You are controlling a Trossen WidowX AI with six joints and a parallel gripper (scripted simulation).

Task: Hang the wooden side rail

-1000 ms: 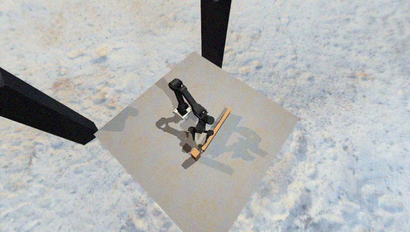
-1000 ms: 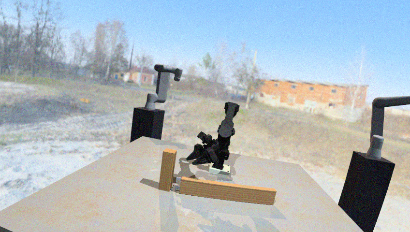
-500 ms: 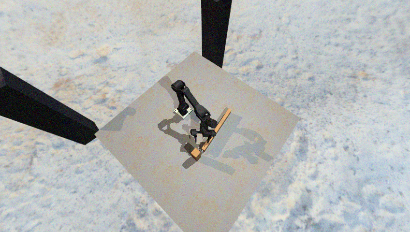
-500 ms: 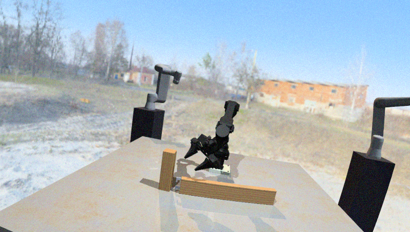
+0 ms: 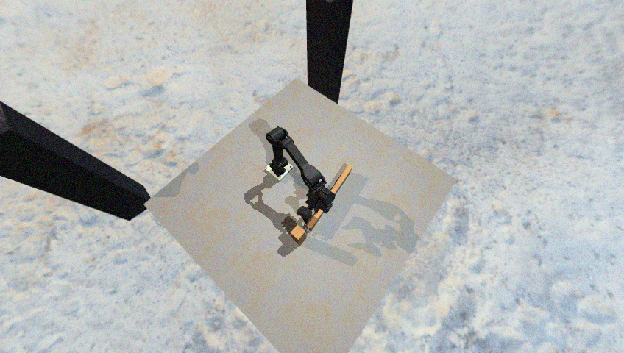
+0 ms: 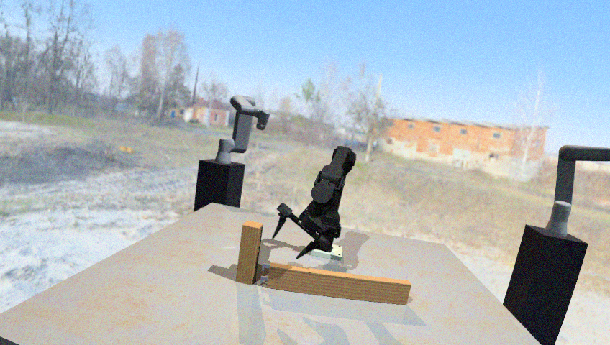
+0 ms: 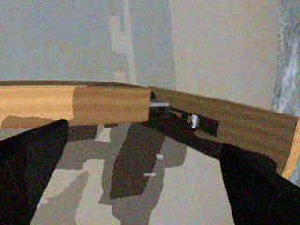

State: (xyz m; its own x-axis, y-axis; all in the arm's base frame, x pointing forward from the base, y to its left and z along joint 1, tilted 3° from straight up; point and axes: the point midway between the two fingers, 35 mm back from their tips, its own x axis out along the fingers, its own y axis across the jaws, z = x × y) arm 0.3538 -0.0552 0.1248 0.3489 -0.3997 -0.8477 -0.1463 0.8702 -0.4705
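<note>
Right now the headboard post is 20 mm ahead of my gripper tip, 100 mm to the right of it and 30 mm below it.
</note>
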